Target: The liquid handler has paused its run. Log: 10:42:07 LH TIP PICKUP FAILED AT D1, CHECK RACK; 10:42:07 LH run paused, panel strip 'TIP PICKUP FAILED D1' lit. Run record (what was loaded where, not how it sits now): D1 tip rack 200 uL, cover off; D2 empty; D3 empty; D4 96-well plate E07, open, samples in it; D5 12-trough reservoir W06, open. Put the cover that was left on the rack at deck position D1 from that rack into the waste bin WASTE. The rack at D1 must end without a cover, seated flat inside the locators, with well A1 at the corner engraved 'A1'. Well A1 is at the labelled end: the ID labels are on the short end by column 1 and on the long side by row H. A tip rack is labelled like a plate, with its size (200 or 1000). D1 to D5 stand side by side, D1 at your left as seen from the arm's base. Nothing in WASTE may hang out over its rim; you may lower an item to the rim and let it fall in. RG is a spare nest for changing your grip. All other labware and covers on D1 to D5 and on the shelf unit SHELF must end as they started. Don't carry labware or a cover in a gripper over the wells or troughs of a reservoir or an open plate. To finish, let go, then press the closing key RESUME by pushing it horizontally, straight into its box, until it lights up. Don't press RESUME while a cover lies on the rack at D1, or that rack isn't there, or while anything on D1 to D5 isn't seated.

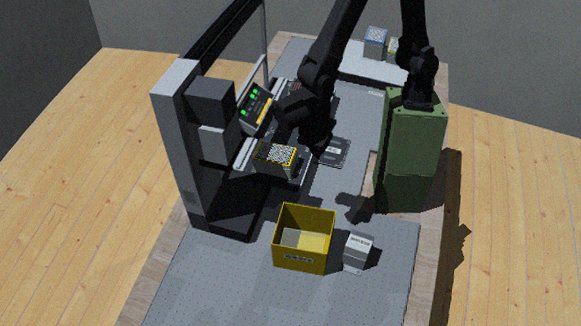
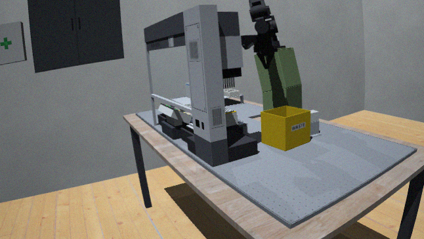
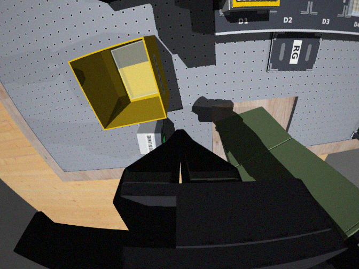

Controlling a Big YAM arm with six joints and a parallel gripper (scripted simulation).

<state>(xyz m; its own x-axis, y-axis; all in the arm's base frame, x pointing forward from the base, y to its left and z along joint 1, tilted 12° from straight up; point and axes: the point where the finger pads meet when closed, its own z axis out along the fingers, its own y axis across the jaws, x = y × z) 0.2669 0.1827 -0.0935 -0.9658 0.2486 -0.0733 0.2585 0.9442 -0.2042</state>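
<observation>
Right now the grey resume box is 240 mm below my hand, 150 mm behind it and 100 mm to the left of it. Round my hand: yellow tip rack 210 mm below, 160 mm to the right, 160 mm ahead; then yellow waste bin 270 mm below, 110 mm to the left, 10 mm ahead; then head 250 mm ahead, 80 mm above, 40 mm to the left.
</observation>
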